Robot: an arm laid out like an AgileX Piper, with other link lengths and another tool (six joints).
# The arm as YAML. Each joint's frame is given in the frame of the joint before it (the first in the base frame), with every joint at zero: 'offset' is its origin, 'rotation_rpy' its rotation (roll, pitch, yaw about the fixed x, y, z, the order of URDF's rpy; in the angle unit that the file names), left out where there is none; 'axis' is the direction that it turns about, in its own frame. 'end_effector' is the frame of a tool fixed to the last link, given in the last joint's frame.
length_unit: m
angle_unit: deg
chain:
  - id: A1
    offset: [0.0, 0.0, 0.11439]
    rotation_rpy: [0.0, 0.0, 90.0]
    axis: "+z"
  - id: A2
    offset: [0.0, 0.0, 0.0]
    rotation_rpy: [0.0, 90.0, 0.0]
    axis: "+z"
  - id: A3
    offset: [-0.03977, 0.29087, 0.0]
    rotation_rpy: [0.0, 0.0, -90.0]
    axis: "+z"
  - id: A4
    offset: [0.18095, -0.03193, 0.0]
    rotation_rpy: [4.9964, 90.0, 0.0]
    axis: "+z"
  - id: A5
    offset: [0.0, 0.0, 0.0]
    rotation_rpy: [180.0, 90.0, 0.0]
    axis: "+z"
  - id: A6
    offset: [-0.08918, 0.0, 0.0]
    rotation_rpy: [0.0, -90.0, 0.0]
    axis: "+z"
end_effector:
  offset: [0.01, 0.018, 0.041]
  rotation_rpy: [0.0, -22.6, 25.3]
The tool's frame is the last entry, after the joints.
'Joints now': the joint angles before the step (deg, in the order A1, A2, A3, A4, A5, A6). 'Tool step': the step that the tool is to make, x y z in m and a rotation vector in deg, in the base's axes. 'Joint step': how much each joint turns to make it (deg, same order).
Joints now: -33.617 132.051 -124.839 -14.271 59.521 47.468
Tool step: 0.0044 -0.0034 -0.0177 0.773 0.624 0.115
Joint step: -0.149 2.151 0.249 0.231 -1.476 0.096
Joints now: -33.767 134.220 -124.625 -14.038 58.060 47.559
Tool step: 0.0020 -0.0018 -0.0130 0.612 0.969 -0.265
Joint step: 0.003 1.580 -0.009 -0.234 -0.347 0.432
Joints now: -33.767 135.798 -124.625 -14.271 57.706 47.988
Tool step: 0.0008 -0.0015 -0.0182 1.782 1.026 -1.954
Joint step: 0.003 2.092 -0.030 0.002 0.239 2.155
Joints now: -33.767 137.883 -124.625 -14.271 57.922 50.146
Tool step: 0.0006 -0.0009 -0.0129 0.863 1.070 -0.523
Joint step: -0.001 1.481 0.037 -0.121 -0.021 0.610
